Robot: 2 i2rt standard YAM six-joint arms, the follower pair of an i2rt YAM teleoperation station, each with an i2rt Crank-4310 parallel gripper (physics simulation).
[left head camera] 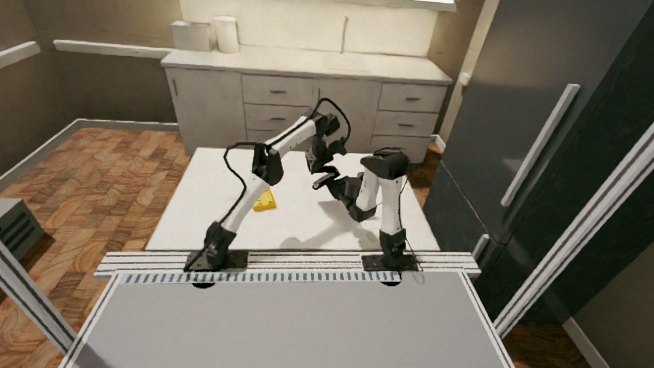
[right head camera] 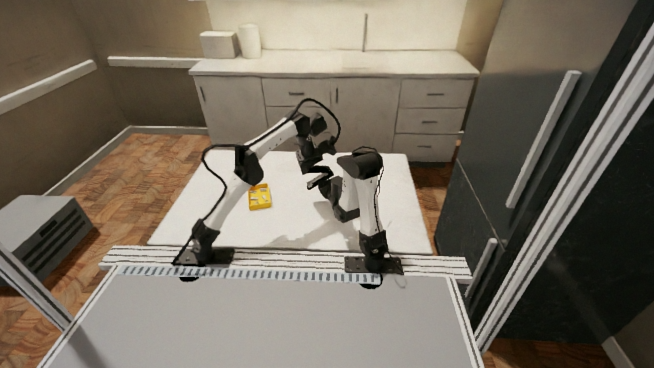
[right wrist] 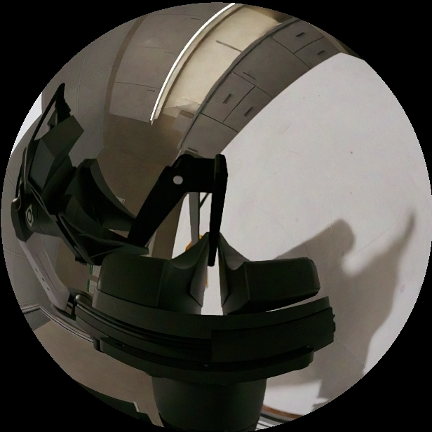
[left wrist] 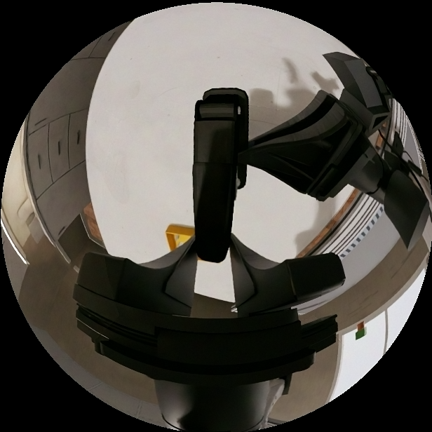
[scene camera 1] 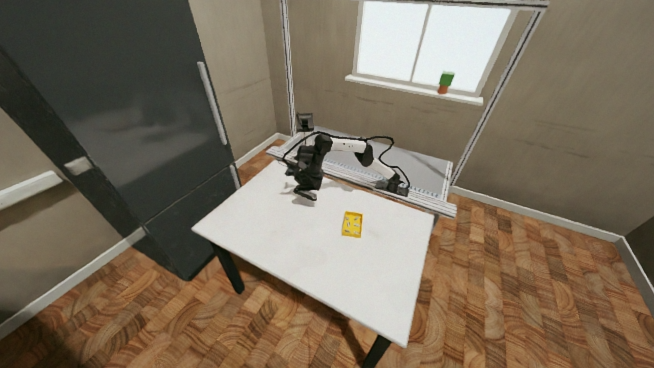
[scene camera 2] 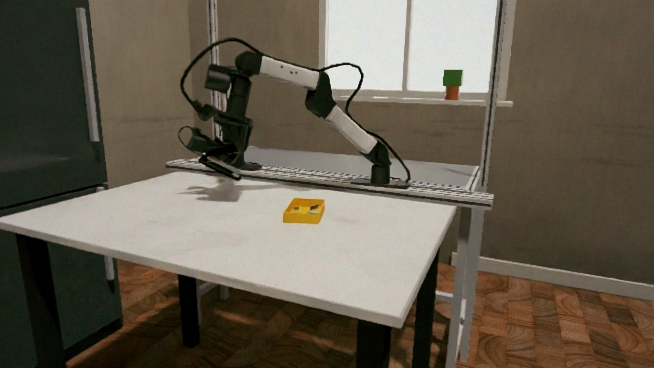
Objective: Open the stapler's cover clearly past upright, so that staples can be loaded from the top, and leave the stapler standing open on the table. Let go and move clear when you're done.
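Seen in the pictures: left gripper, between the fingertips: (left head camera: pixel 310 172) (right head camera: pixel 303 172) (scene camera 1: pixel 318 189) (scene camera 2: pixel 242 152); right gripper, between the fingertips: (left head camera: pixel 325 182) (right head camera: pixel 319 182) (scene camera 1: pixel 306 193) (scene camera 2: pixel 222 169); left arm's base, origin of its link: (left head camera: pixel 217 261) (right head camera: pixel 205 257) (scene camera 1: pixel 391 189) (scene camera 2: pixel 380 184); right arm's base, origin of its link: (left head camera: pixel 389 263) (right head camera: pixel 372 266) (scene camera 2: pixel 237 167).
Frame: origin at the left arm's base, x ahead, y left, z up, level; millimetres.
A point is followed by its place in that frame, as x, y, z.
Note:
The black stapler (left head camera: pixel 326 180) (right head camera: pixel 320 179) @(348, -412, 90) (scene camera 1: pixel 306 194) @(349, -404, 89) (scene camera 2: pixel 225 169) @(341, -397, 83) is held in the air above the table (left head camera: pixel 195 200) @(352, 147, -22) (scene camera 2: pixel 250 260) @(683, -113, -22), between both grippers. In the right wrist view the stapler (right wrist: pixel 160 200) shows two long parts joined at one end, spread in a narrow V, well short of upright. My left gripper (left wrist: pixel 213 234) is shut on one long part, seen end-on between its fingertips. My right gripper (right wrist: pixel 213 234) is shut on the free end of the other, thinner part. Which part is the cover is hard to tell.
A yellow tray (left head camera: pixel 265 209) @(282, -150, -19) (right head camera: pixel 260 207) @(284, -147, -13) (scene camera 1: pixel 352 236) @(426, -105, -13) (scene camera 2: pixel 302 218) @(424, -108, -8) with several small pieces lies on the table, left of the grippers in the head views. The two arms are close together, and the left arm reaches over the tray's side of the table.

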